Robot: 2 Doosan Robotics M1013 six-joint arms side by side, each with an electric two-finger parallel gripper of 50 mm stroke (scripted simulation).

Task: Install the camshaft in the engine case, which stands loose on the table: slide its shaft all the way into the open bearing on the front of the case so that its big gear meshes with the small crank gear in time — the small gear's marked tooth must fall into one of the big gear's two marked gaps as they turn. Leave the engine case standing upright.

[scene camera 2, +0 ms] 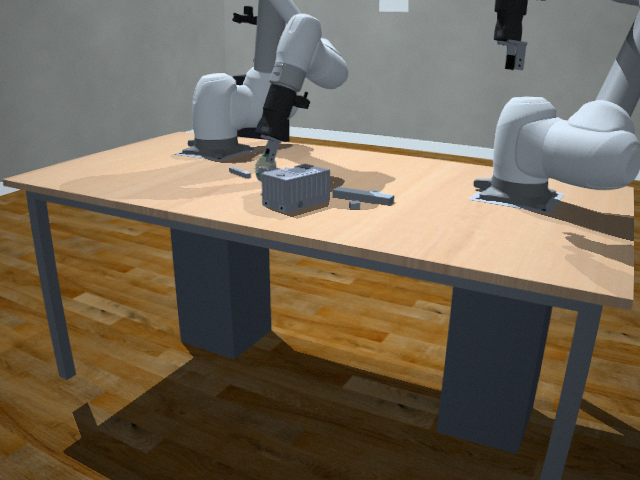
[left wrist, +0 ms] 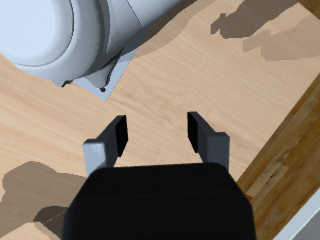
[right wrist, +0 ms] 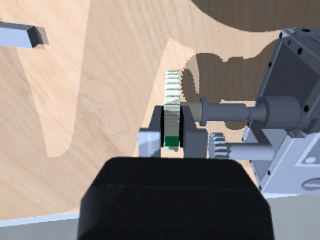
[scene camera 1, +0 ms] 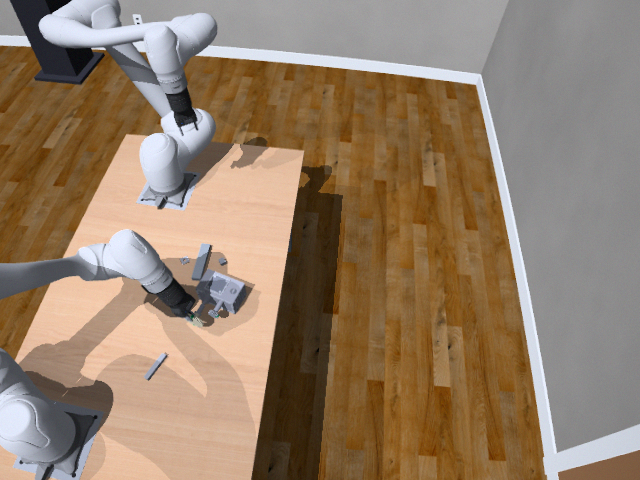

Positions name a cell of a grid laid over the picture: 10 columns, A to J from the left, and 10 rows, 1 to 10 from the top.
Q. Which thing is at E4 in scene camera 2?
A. My right gripper.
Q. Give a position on a grey engine case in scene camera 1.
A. At D7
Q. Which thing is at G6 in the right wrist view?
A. My right gripper.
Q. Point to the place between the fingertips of my left gripper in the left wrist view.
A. E6
